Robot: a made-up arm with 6 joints. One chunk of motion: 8 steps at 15 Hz.
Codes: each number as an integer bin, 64 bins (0 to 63) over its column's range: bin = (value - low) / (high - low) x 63, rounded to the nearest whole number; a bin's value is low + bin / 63 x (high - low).
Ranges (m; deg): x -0.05..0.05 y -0.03..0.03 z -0.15..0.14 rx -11..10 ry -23..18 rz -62..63
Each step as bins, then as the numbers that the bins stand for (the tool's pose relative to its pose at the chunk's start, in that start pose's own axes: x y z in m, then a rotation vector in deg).
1 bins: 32 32 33 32 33 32
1 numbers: 0.0008 0.0005 0.0019 -0.33 -1.52 1.49
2 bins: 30 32 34 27 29 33
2 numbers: -0.0024 0.0005 0.0065 -2.00 -4.13 3.48
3 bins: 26 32 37 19 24 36
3 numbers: -0.0087 0.0005 0.0203 -4.67 -7.38 9.43
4 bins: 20 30 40 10 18 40
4 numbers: -0.0183 -0.0014 0.0341 -7.67 -11.29 17.37
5 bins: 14 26 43 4 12 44
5 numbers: -0.0278 -0.0052 0.0479 -9.67 -15.19 25.30
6 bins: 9 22 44 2 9 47
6 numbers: -0.0357 -0.0090 0.0525 -10.33 -17.14 31.25
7 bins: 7 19 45 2 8 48
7 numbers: -0.0389 -0.0119 0.0571 -10.33 -17.79 33.24
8 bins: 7 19 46 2 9 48
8 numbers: -0.0389 -0.0119 0.0617 -10.33 -17.14 33.24
